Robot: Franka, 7 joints.
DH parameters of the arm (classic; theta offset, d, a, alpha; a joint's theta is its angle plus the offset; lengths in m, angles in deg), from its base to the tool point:
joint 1: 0 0.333 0 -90
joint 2: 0 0 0 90
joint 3: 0 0.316 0.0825 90
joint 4: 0 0 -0.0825 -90
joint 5: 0 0.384 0 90
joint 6: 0 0 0.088 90
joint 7: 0 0.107 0 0
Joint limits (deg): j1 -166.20..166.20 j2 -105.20..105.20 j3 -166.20..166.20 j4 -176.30..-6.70 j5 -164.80..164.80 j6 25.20..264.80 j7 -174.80..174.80
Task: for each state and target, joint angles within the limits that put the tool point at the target. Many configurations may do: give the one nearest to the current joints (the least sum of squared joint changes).
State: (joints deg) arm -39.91 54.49 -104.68 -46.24 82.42 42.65 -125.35
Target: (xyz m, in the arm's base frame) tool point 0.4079 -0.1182 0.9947
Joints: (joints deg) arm -1.12 23.66 -97.59 -14.56 99.16 75.84 -125.35
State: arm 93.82 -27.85 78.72 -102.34 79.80 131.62 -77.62
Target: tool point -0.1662 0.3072 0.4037
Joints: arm 76.25 -51.01 47.63 -162.35 80.28 141.78 -77.62
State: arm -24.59 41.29 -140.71 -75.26 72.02 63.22 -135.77
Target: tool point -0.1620 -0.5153 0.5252
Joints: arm -37.57 53.99 -109.43 -101.56 67.52 62.83 -135.77
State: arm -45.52 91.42 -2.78 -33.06 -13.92 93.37 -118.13
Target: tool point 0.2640 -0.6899 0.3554
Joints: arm -59.76 61.27 -13.57 -32.74 -16.91 67.94 -118.13
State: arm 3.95 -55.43 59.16 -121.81 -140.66 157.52 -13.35
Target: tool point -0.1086 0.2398 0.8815
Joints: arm 16.29 -75.92 24.67 -112.77 -141.89 153.08 -13.35
